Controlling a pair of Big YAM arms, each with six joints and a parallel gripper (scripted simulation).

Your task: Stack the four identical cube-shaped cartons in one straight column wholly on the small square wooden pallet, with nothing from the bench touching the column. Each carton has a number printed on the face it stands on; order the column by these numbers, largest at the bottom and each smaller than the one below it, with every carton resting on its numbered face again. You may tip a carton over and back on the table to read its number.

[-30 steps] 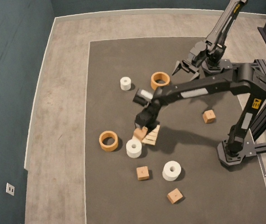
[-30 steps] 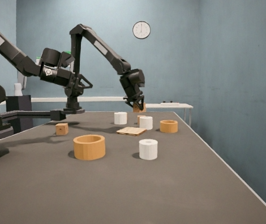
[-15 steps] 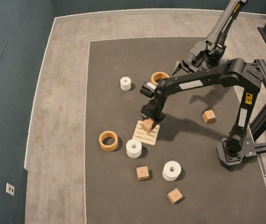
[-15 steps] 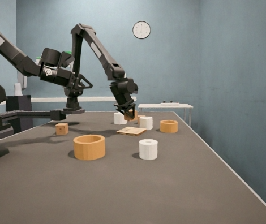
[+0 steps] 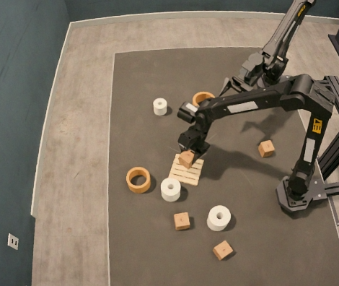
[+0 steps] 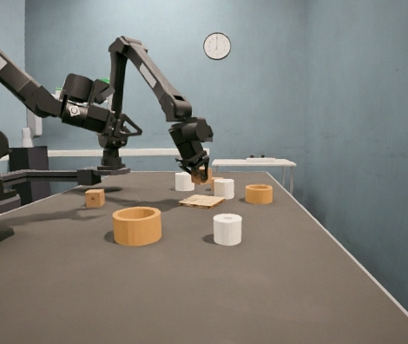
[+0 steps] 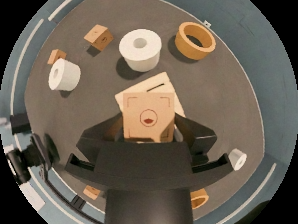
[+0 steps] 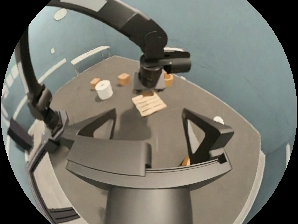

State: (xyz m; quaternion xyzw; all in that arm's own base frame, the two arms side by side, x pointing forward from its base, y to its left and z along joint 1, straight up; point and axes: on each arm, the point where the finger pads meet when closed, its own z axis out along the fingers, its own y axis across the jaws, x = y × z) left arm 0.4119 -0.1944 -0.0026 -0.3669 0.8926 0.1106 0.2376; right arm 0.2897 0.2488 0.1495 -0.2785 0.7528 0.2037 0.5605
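Now: the wooden pallet 90 mm below my left hand. From my left hand the other things lie so: carton: right at my left hand.
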